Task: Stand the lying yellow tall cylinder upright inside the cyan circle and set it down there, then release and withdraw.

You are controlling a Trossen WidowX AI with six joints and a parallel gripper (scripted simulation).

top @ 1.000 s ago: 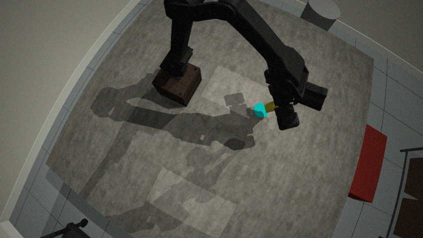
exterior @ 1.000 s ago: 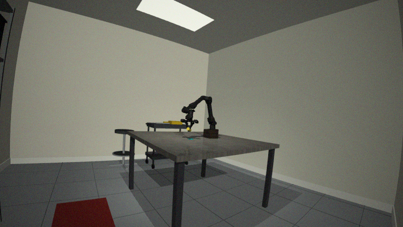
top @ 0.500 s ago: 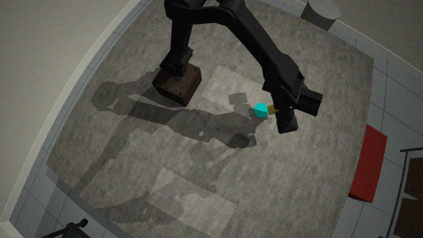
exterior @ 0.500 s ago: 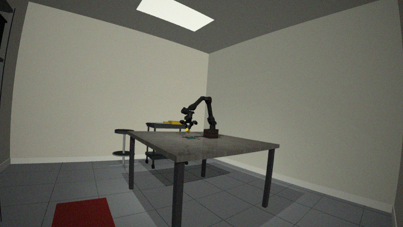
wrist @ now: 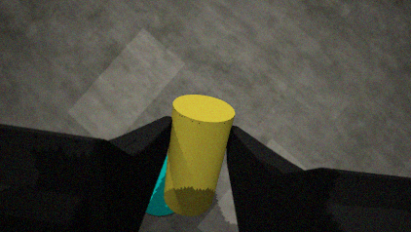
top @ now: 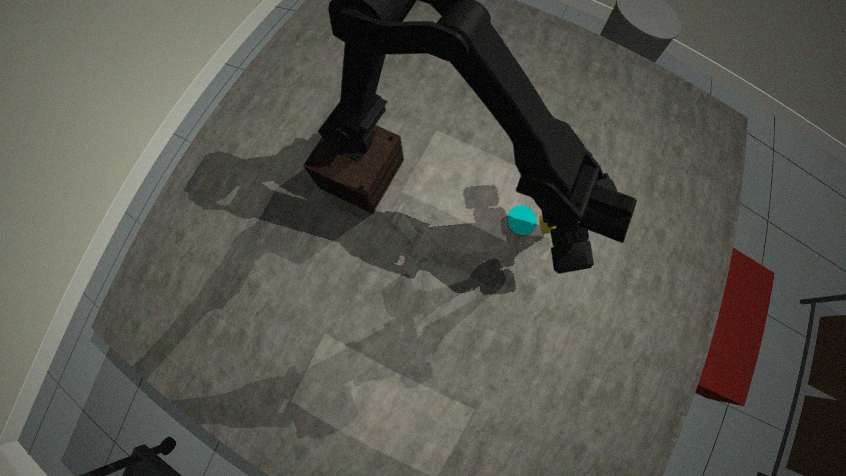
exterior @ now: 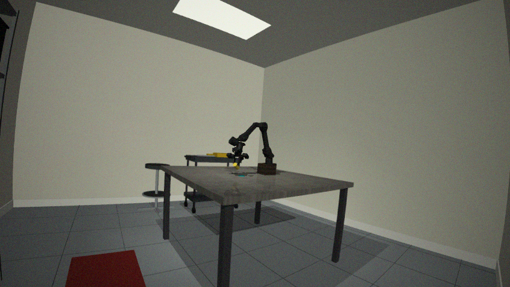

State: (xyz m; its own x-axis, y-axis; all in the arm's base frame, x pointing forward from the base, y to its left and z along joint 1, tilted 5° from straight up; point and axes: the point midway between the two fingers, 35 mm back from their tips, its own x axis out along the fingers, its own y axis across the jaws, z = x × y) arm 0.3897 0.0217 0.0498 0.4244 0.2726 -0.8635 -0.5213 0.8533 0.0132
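My gripper tip is now 90 mm above the cyan circle and 70 mm past it. Round my gripper tip: yellow cylinder 10 mm to the right, 10 mm below, 10 mm behind.
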